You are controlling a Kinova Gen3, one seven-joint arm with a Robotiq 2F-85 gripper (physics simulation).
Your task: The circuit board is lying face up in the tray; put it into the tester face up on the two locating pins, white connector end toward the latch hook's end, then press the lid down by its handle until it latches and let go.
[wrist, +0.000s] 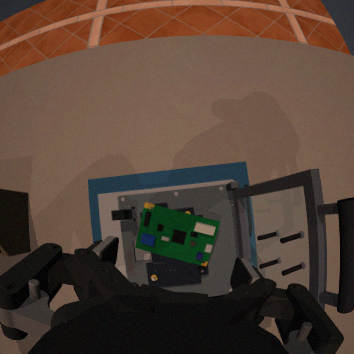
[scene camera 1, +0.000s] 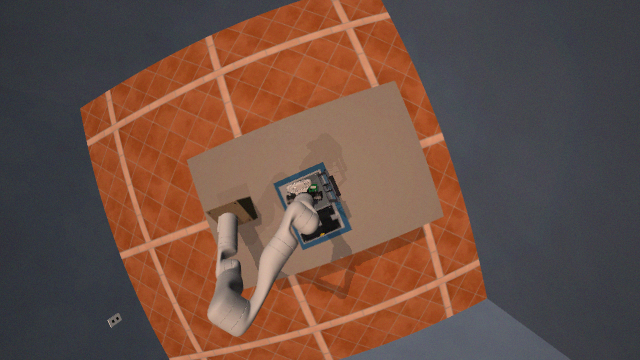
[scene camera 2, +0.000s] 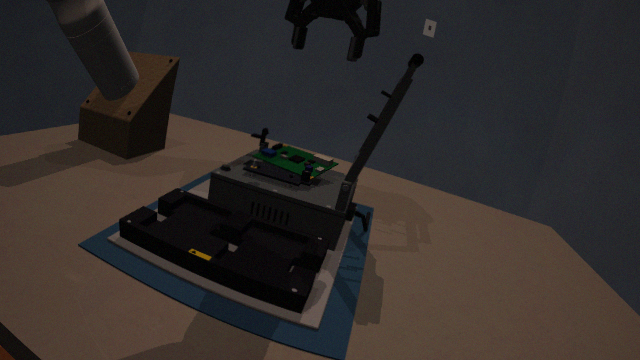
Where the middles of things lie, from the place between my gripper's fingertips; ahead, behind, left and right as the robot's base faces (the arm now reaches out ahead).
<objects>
Now: hand 11 cm short of the tester lid (scene camera 2: 395, 98) and 6 cm above it. Round my hand: black pin plate (scene camera 2: 266, 169) (18 cm below, 2 cm to the right, 1 cm behind); green circuit board (scene camera 2: 294, 160) (16 cm below).
</objects>
